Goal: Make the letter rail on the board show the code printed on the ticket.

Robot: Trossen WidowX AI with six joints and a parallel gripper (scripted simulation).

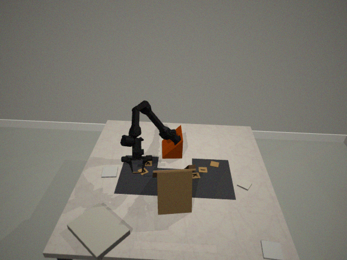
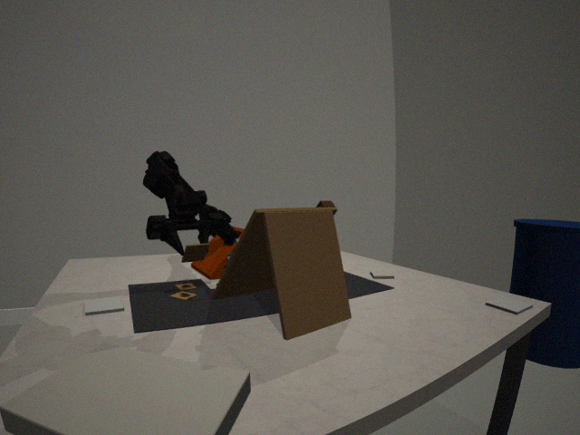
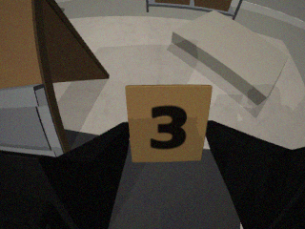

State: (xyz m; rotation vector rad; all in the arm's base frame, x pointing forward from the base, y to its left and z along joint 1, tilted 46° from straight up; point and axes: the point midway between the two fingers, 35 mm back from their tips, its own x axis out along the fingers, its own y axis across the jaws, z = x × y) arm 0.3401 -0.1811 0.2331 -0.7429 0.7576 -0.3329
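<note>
Right now the white ticket is 22 cm to the left of my gripper tip, 8 cm below it and 6 cm behind it. From my gripper tip the other things lie so: tile marked p: 19 cm behind, 16 cm below, 3 cm to the left; then dark mat: 26 cm to the left, 16 cm below, 16 cm behind; then tan tile marked 3: right at my gripper tip.
</note>
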